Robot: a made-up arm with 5 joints.
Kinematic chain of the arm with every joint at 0, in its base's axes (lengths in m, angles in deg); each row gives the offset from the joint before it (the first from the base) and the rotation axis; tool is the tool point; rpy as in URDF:
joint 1: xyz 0 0 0.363 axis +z
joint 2: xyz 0 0 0 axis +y
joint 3: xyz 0.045 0 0.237 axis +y
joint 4: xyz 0.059 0 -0.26 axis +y
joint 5: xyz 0.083 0 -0.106 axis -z
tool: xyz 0 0 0 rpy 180 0 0
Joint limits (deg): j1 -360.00..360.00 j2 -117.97..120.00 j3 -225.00..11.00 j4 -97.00..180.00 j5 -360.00..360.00
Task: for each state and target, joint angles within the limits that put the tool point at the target. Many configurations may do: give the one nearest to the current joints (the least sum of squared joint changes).
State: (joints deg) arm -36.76 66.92 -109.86 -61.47 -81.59
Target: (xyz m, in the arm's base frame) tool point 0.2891 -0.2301 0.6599
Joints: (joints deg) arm -38.52 38.32 -121.78 -93.78 -81.59
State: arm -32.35 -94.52 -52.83 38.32 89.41
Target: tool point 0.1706 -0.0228 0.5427
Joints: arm -7.61 -74.14 -21.06 47.81 89.41
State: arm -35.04 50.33 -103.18 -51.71 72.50
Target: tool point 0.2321 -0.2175 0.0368
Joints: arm -43.14 81.43 -58.68 -50.83 72.50
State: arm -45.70 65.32 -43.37 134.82 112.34
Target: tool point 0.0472 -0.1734 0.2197
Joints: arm -74.77 52.95 -61.74 135.89 112.34
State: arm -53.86 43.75 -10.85 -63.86 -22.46
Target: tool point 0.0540 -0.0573 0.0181
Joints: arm -46.70 89.78 -27.61 -43.15 -22.46
